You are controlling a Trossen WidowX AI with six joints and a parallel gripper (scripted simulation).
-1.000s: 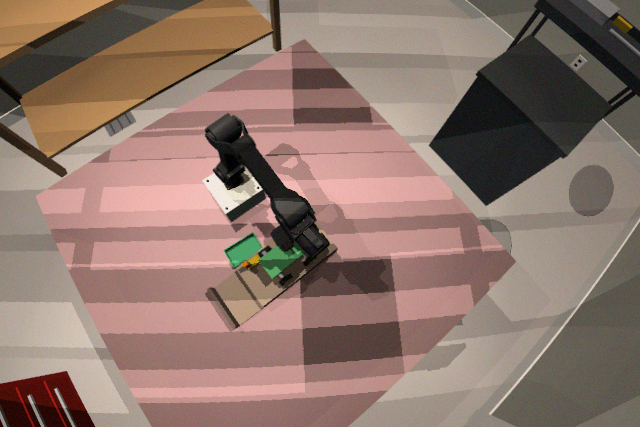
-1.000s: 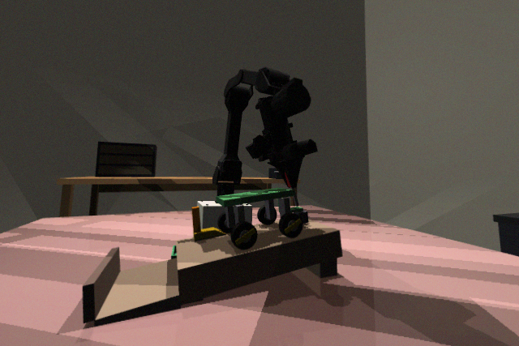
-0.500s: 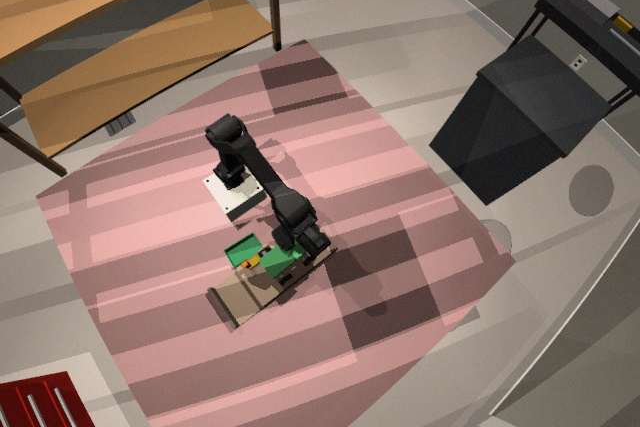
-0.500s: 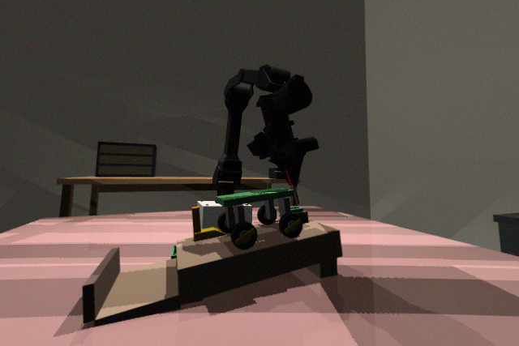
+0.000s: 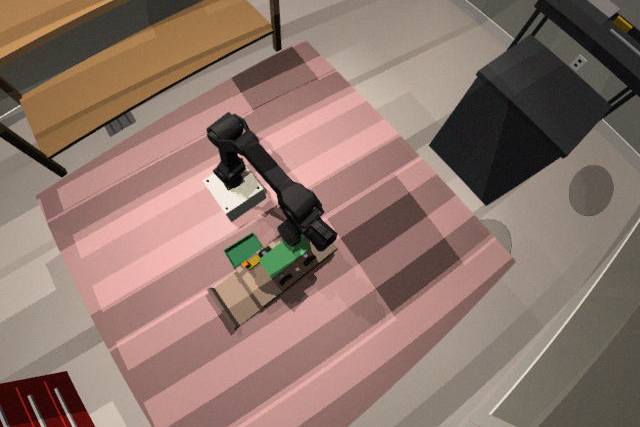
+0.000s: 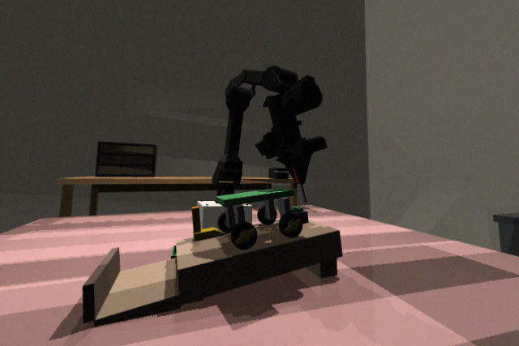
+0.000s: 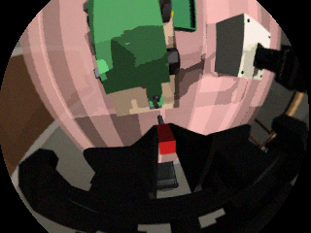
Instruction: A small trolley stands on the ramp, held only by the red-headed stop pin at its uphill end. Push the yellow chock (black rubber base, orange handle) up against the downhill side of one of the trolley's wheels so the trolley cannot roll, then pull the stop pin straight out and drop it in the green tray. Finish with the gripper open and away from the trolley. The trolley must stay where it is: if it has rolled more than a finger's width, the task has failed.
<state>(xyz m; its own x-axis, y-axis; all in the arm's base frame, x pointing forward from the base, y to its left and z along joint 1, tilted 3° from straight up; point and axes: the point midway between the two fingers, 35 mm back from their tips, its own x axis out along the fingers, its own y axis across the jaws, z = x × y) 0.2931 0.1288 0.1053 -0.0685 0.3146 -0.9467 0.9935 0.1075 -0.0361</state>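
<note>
The green tray is 7 cm behind my gripper tip, 22 cm to the right of it and 18 cm below it. Round my gripper tip: brown ramp (4 cm ahead, 12 cm to the right, 13 cm below); then green-decked trolley (4 cm ahead, 11 cm to the right, 6 cm below); then red-headed stop pin (right at my gripper tip).
</note>
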